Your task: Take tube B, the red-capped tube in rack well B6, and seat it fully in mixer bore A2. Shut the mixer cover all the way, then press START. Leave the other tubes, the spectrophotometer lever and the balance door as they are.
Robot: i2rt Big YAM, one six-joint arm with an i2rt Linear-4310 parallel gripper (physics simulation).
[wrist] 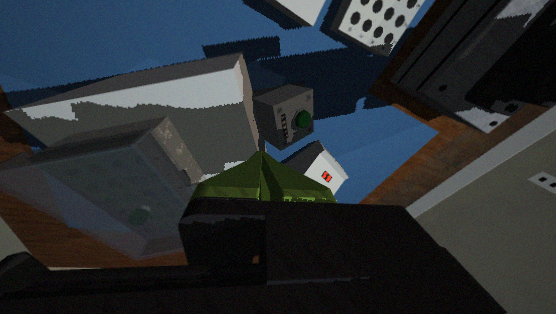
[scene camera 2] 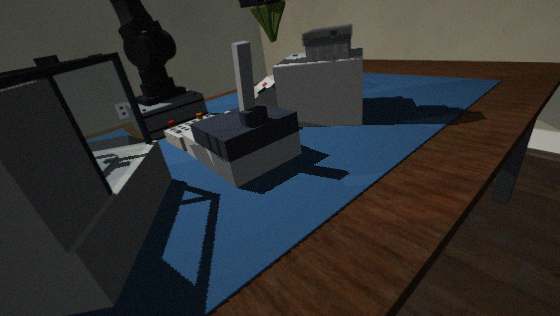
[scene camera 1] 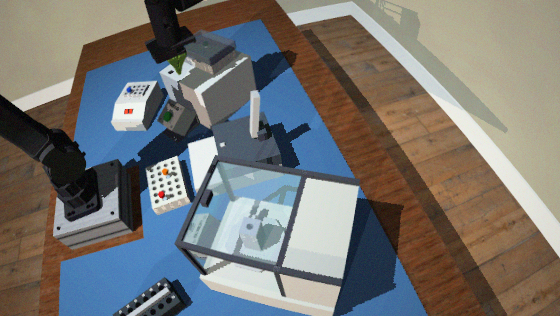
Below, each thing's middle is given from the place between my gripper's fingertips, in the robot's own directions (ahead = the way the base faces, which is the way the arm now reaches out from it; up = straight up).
The mixer control panel (scene camera 1: 180,121) is 40 mm behind my hand, 10 mm to the left of it and 140 mm below it. The rest, counted from my hand: glass-walled enclosure (scene camera 2: 89,180) (40 mm ahead, 460 mm to the right, 70 mm below); clear mixer cover (scene camera 2: 341,33) (90 mm ahead, 80 mm to the left).
